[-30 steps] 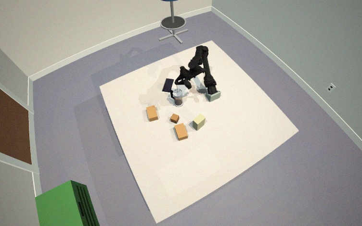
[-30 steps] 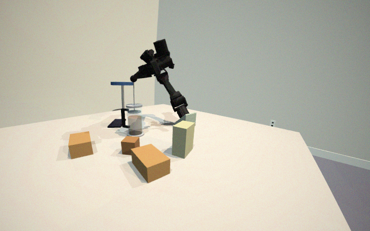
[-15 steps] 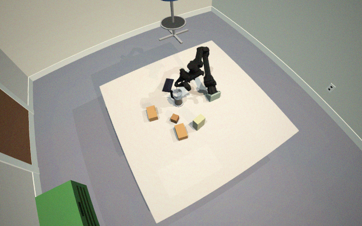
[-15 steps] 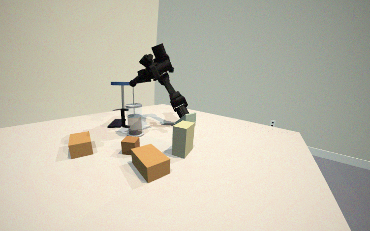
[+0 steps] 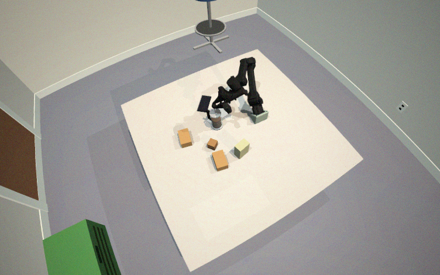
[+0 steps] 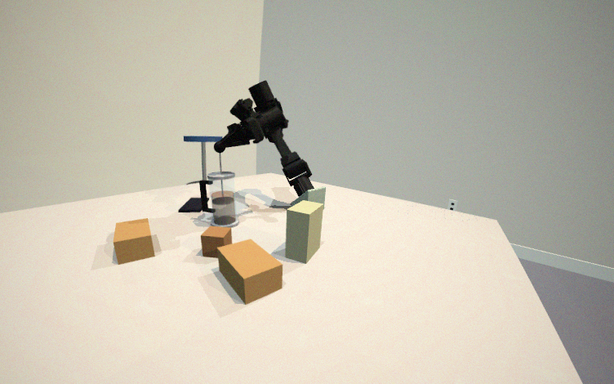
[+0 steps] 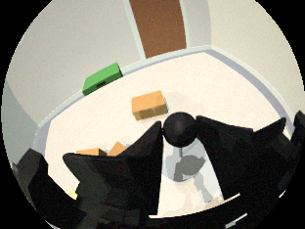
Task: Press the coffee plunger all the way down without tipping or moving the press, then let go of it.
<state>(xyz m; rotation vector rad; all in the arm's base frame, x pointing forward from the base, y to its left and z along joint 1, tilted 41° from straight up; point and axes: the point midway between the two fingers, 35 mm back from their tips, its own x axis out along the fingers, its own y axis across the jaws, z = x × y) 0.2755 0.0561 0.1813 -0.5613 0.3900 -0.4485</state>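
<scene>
Right now my gripper tip is 10 mm to the left of the coffee press and 110 mm above it.
</scene>
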